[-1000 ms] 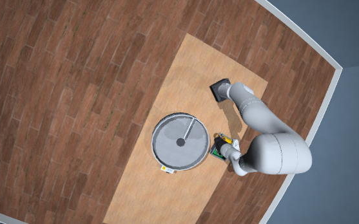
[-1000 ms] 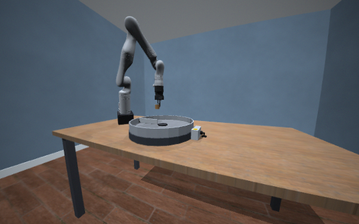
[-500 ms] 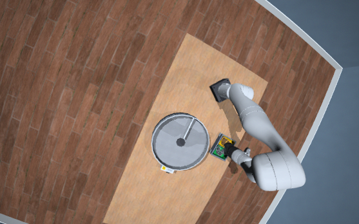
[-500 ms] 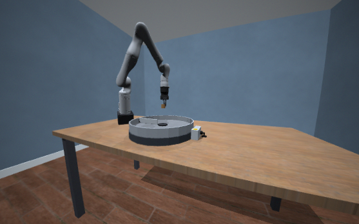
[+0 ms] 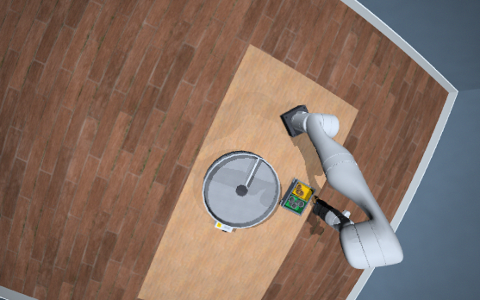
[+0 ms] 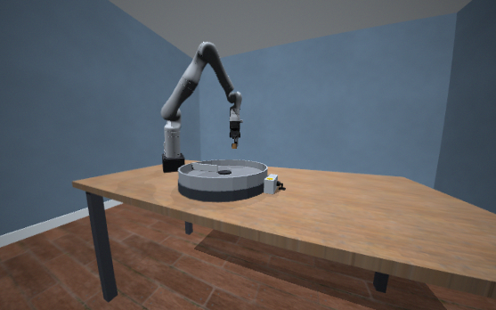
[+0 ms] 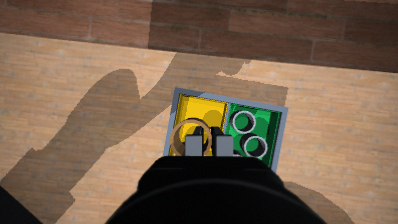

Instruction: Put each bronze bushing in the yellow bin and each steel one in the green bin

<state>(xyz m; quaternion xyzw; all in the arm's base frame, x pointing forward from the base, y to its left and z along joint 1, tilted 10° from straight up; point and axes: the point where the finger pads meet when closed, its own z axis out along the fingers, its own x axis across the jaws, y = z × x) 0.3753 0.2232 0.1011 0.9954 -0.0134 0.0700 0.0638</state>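
Now: hand 30 mm short of the bin, 30 mm to the left of it and 160 mm above it. Round my hand: turntable: 60 mm ahead, 390 mm to the right, 130 mm below.
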